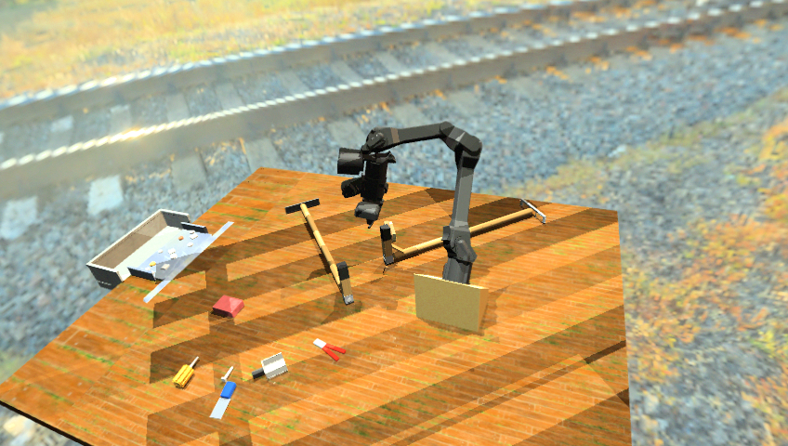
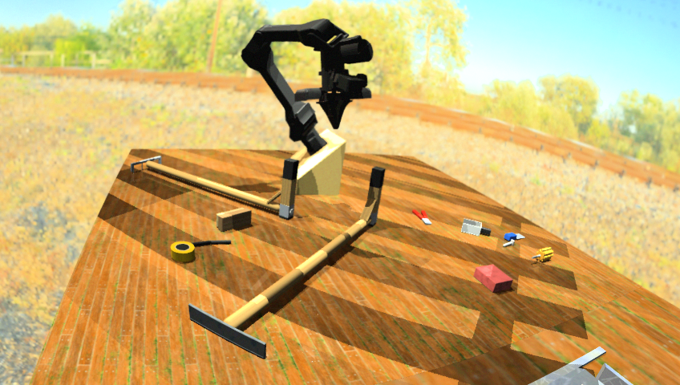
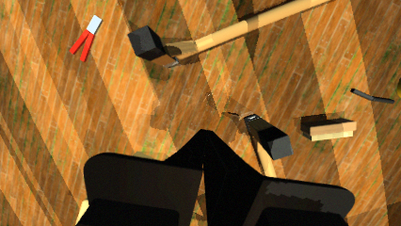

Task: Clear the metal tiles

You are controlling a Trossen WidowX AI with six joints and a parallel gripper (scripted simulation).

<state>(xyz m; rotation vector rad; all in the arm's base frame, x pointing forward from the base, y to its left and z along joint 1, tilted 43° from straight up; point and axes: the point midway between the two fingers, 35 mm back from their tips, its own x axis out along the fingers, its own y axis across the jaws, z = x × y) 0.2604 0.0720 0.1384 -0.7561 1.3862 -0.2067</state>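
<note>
The long scraper lies 25 cm ahead of my gripper tip, 16 cm below it and 8 cm to the right of it. The rest, counted from my gripper tip: long pole tool: 31 cm to the right, 18 cm behind, 16 cm below; then wooden block: 24 cm to the right, 21 cm below, 6 cm ahead; then yellow tape roll: 35 cm to the right, 22 cm ahead, 21 cm below.
</note>
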